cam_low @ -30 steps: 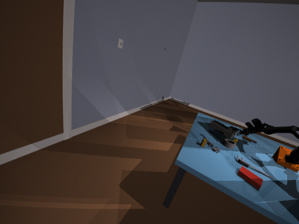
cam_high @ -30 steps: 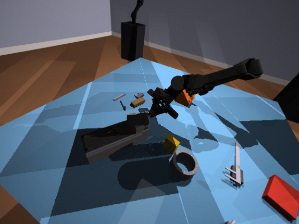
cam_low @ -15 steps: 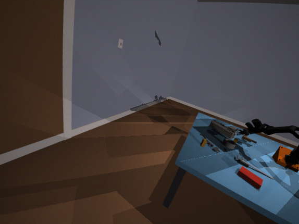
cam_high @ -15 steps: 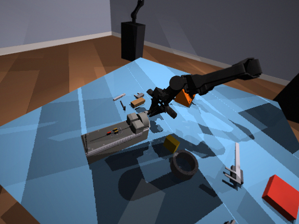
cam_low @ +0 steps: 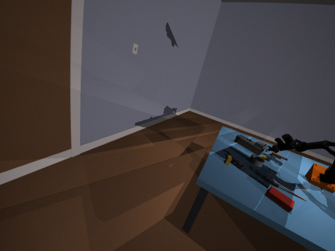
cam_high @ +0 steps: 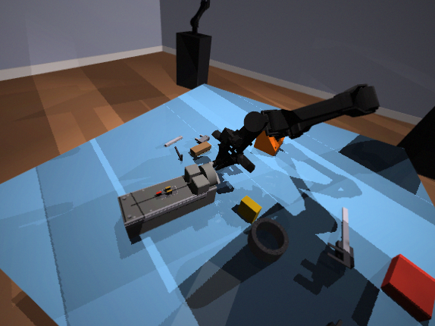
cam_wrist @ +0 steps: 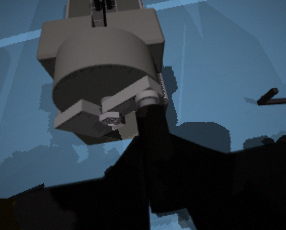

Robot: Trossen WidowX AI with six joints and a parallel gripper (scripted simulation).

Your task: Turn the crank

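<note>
Now: gripper tip 150 mm to the right of the yellow block, 60 mm short of it and 50 mm above it. Round my gripper tip: dark crank handle 30 mm above, 10 mm to the left, 10 mm behind; red pointer 170 mm ahead, 90 mm to the right; brown block 140 mm behind, 120 mm to the right, 70 mm below.
</note>
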